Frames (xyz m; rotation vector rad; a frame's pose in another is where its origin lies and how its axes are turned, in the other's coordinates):
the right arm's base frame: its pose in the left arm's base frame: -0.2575 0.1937 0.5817 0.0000 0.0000 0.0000
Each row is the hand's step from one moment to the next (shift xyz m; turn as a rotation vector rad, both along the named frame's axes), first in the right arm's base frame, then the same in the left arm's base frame.
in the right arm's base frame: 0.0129 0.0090 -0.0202 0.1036 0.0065 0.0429
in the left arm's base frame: 0.0129 0.0090 -0.0202 0.1036 0.0065 0.0429
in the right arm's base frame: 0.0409 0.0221 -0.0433 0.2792 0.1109 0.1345
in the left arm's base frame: 0.0409 0.0221 -0.0433 0.2792 0.1109 0.1345
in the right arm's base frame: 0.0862 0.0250 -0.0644 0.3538 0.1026 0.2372
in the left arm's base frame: 0.0862 0.0250 -0.0644 0.3538 0.1026 0.2372
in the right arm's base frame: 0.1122 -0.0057 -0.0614 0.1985 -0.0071 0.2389
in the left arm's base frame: 0.1122 -0.0057 -0.0614 0.1985 -0.0071 0.2389
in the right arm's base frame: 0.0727 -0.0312 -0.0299 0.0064 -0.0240 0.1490
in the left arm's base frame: 0.0727 -0.0312 -0.0299 0.0064 -0.0240 0.1490
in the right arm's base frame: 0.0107 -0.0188 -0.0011 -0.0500 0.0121 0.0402
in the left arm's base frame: 0.0107 -0.0188 -0.0011 -0.0500 0.0121 0.0402
